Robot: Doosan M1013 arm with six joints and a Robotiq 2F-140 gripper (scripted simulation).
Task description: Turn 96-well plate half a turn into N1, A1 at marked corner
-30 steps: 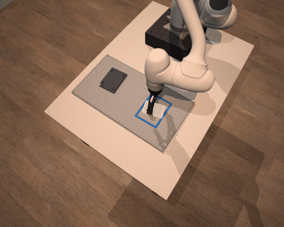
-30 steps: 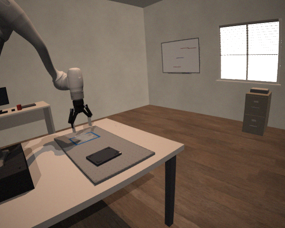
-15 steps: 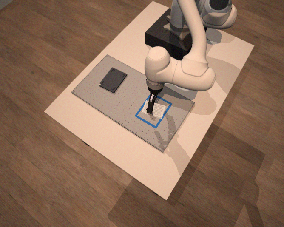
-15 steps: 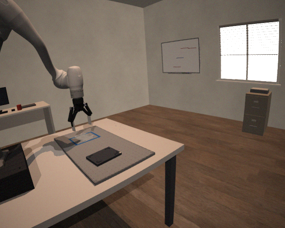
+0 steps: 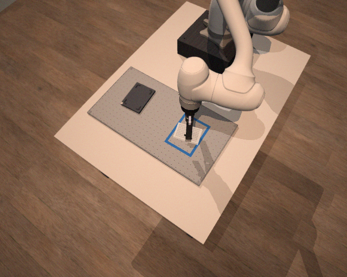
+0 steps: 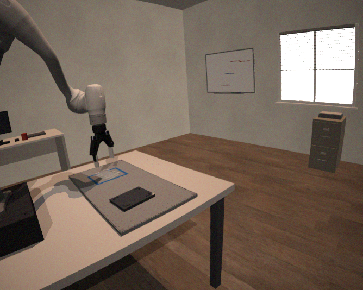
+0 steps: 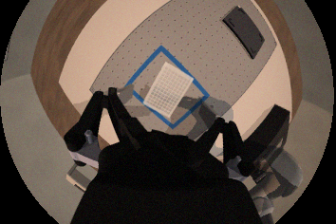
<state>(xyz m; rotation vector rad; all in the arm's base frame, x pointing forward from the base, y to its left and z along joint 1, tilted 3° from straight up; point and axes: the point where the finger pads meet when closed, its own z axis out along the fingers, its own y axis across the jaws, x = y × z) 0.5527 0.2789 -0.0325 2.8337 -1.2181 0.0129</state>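
The white 96-well plate is 80 mm below my hand. The rest, counted from my hand: dark plate nest N1 (340 mm to the right, 80 mm below, 40 mm ahead).
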